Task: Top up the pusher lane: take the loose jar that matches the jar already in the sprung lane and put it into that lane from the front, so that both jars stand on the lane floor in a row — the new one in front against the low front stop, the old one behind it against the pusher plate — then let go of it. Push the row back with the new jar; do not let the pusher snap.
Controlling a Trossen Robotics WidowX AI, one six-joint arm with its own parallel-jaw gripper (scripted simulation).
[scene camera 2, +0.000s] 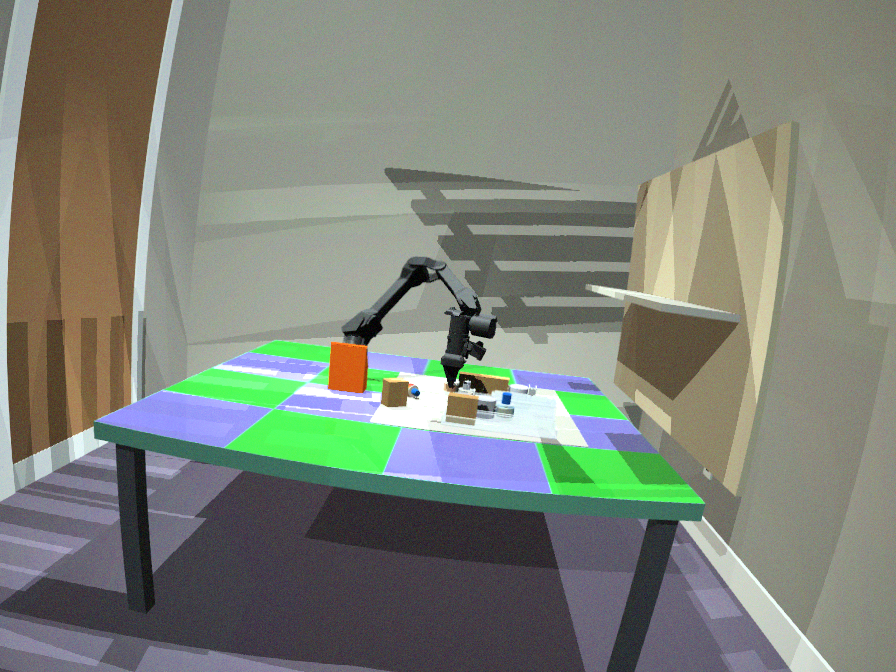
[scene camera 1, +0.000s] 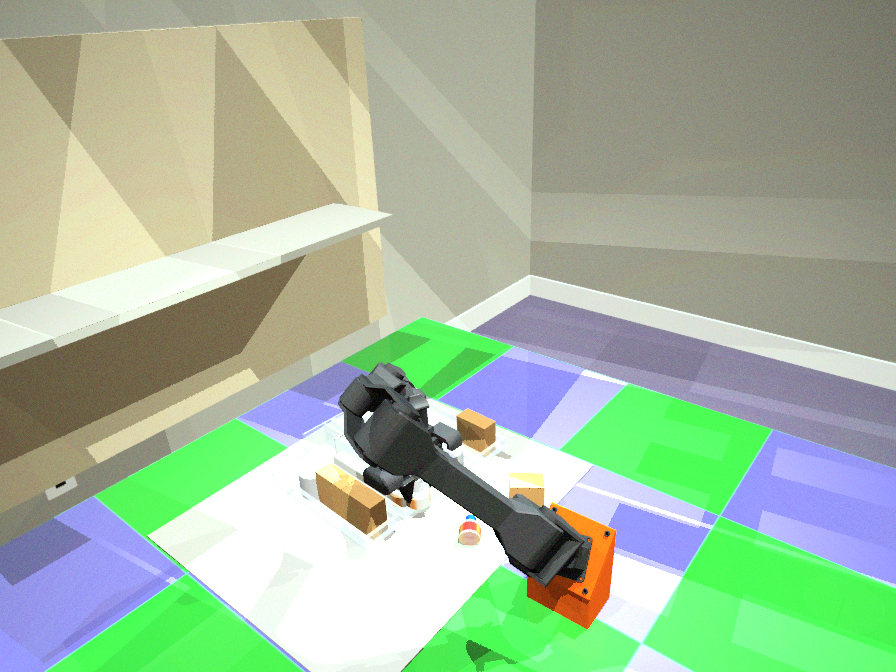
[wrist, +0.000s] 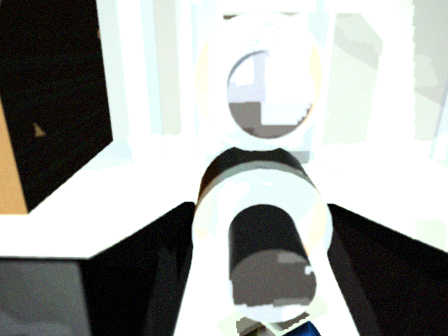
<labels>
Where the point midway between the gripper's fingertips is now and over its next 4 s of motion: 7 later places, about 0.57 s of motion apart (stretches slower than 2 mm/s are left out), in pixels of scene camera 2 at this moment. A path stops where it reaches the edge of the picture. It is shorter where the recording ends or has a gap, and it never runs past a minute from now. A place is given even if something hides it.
The gripper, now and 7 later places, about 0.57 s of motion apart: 451,385; 454,386; 456,386; 459,386; 461,387; 462,387; 463,387; 464,387
</labels>
